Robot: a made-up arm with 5 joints. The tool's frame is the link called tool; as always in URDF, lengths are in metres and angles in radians.
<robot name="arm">
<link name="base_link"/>
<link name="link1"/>
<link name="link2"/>
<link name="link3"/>
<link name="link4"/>
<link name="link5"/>
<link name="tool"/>
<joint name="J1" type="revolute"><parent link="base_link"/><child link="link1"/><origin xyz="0.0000 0.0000 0.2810" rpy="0.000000 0.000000 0.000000"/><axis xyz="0 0 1"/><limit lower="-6.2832" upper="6.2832"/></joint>
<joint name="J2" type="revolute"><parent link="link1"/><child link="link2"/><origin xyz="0.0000 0.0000 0.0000" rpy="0.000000 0.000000 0.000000"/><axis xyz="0 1 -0.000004"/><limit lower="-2.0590" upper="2.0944"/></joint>
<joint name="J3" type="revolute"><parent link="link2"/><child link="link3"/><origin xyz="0.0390 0.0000 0.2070" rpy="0.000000 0.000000 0.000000"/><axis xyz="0 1 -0.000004"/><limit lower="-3.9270" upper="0.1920"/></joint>
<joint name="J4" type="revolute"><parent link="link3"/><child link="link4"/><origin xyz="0.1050 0.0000 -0.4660" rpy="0.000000 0.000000 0.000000"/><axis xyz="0 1 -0.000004"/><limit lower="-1.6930" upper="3.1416"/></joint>
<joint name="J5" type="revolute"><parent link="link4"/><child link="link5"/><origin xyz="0.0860 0.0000 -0.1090" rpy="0.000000 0.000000 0.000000"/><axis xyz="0 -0.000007 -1"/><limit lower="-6.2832" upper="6.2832"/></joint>
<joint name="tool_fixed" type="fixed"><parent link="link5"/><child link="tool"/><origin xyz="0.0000 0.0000 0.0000" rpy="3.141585 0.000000 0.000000"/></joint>
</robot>
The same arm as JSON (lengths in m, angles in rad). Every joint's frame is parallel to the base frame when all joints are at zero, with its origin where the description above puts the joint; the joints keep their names.
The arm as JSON. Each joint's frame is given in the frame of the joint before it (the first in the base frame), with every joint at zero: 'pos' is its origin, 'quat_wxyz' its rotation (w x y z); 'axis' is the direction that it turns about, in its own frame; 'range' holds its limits. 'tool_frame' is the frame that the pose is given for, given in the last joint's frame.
{"length_unit": "m", "angle_unit": "rad", "joints": [{"joint": "J1", "pos": [0.0, 0.0, 0.281], "quat_wxyz": [1.0, 0.0, 0.0, 0.0], "axis": [0.0, 0.0, 1.0], "range": [-6.2832, 6.2832]}, {"joint": "J2", "pos": [0.0, 0.0, 0.0], "quat_wxyz": [1.0, 0.0, 0.0, 0.0], "axis": [0.0, 1.0, 0.0], "range": [-2.059, 2.0944]}, {"joint": "J3", "pos": [0.039, 0.0, 0.207], "quat_wxyz": [1.0, 0.0, 0.0, 0.0], "axis": [0.0, 1.0, 0.0], "range": [-3.927, 0.192]}, {"joint": "J4", "pos": [0.105, 0.0, -0.466], "quat_wxyz": [1.0, 0.0, 0.0, 0.0], "axis": [0.0, 1.0, 0.0], "range": [-1.693, 3.1416]}, {"joint": "J5", "pos": [0.086, 0.0, -0.109], "quat_wxyz": [1.0, 0.0, 0.0, 0.0], "axis": [0.0, 0.0, -1.0], "range": [-6.2832, 6.2832]}], "tool_frame": {"pos": [0.0, 0.0, 0.0], "quat_wxyz": [0.000004, 1.000003, 0.0, 0.0]}}
